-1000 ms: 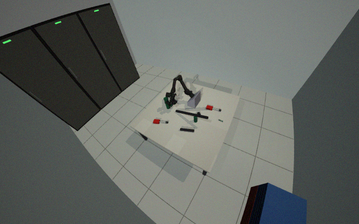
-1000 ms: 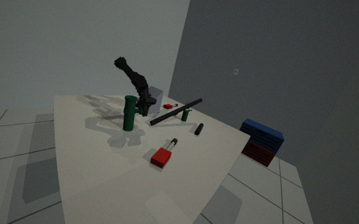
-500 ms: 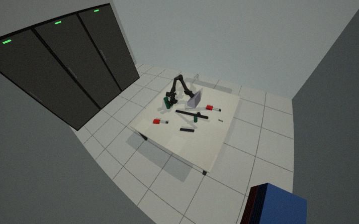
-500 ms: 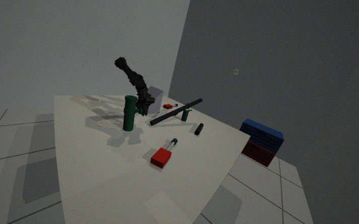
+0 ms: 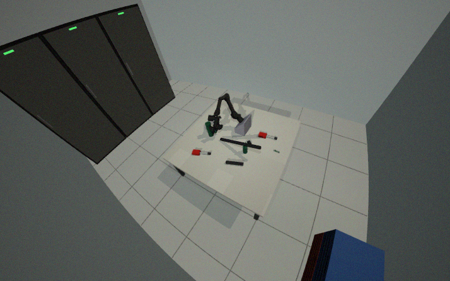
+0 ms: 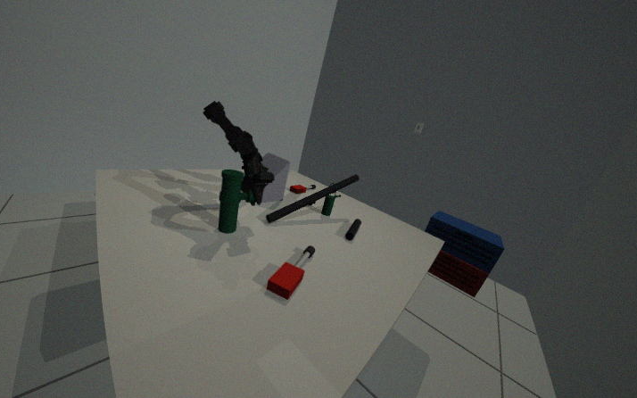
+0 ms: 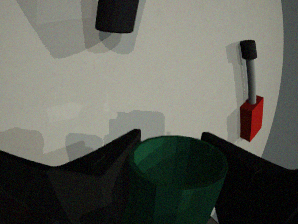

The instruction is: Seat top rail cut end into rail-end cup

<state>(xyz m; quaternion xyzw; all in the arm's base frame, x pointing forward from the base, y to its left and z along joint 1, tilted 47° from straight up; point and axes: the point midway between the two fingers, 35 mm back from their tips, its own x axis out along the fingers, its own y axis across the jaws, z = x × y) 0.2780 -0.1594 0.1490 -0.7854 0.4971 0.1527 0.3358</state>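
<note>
The green rail-end cup lies 20 mm behind my gripper tip, 20 mm to the right of it and 30 mm above it. Round my gripper tip: small green post 30 mm ahead, 410 mm to the left, 10 mm above; then short black cylinder 220 mm ahead, 380 mm to the left, 70 mm below.
</note>
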